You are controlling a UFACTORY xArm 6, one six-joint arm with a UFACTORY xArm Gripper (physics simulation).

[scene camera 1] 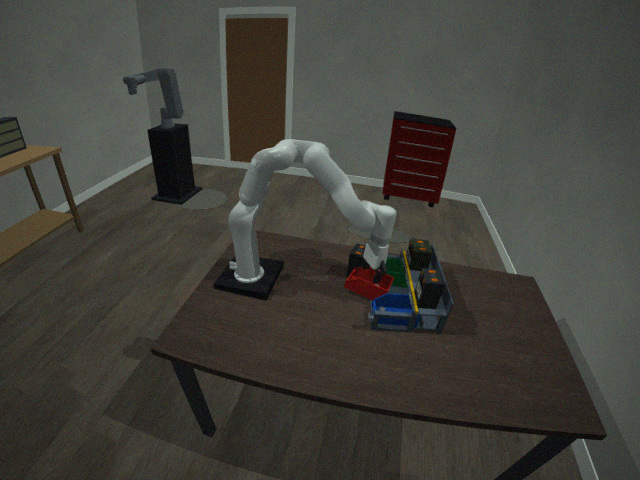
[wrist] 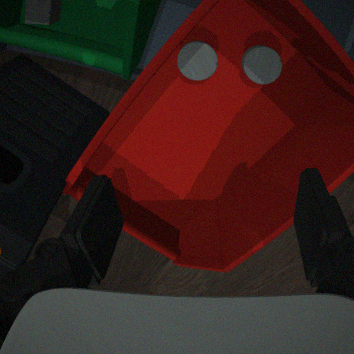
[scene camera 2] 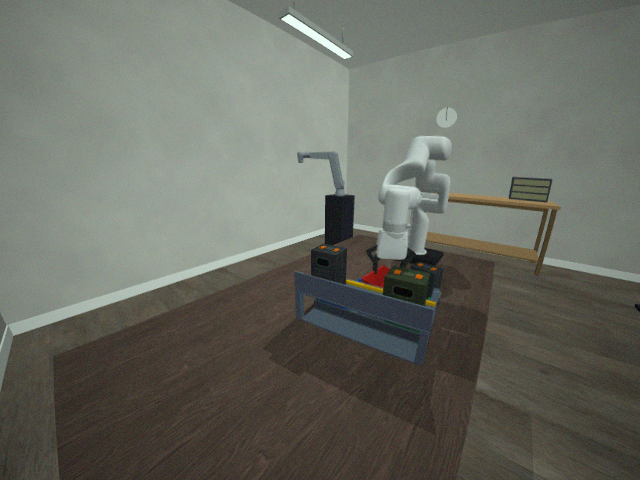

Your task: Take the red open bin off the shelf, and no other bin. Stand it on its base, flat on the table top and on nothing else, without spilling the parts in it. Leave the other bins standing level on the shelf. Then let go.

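Pixels of known places: gripper, between the fingertips: (scene camera 1: 370, 275) (wrist: 205, 196); arm's base, origin of its link: (scene camera 1: 249, 274) (scene camera 2: 414, 251).
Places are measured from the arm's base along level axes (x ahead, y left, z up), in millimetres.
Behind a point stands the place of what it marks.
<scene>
The red open bin (scene camera 1: 366, 284) @[x 485, y 28, z 53 mm] (scene camera 2: 376, 277) @[x 493, y 28, z 34 mm] (wrist: 170, 130) @[x 477, y 91, z -6 mm] sits turned at an angle at the robot side of the grey-blue shelf (scene camera 1: 440, 324) @[x 786, y -83, z 23 mm] (scene camera 2: 356, 301) @[x 770, y 114, z 96 mm], between the green bin and the blue bin. It looks tilted; what bears its underside is hidden. Two grey round parts lie inside it in the wrist view. My gripper (scene camera 1: 379, 274) @[x 495, y 73, z 66 mm] (scene camera 2: 390, 266) @[x 495, y 73, z 66 mm] (wrist: 205, 196) @[x 495, y 73, z 66 mm] is open, its fingers spread wide over the bin's near end, with no wall gripped. The green bin (scene camera 1: 397, 271) @[x 612, y 242, z -15 mm] (wrist: 90, 55) @[x 509, y 155, z 11 mm] and blue bin (scene camera 1: 393, 301) @[x 603, y 5, z 13 mm] are on the shelf.
A dark box (scene camera 1: 356, 259) @[x 424, y 141, z 80 mm] (wrist: 47, 112) @[x 462, y 170, z 15 mm] stands close beside the red bin. Another dark box (scene camera 1: 430, 289) @[x 709, y -67, z 164 mm] (scene camera 2: 328, 264) @[x 746, y 0, z 159 mm] and a dark green box (scene camera 1: 419, 254) @[x 673, y 154, z 154 mm] (scene camera 2: 406, 285) @[x 718, y 217, z 156 mm] stand on the shelf's far side. A yellow bar (scene camera 1: 409, 279) @[x 649, y 75, z 81 mm] runs along the shelf.
</scene>
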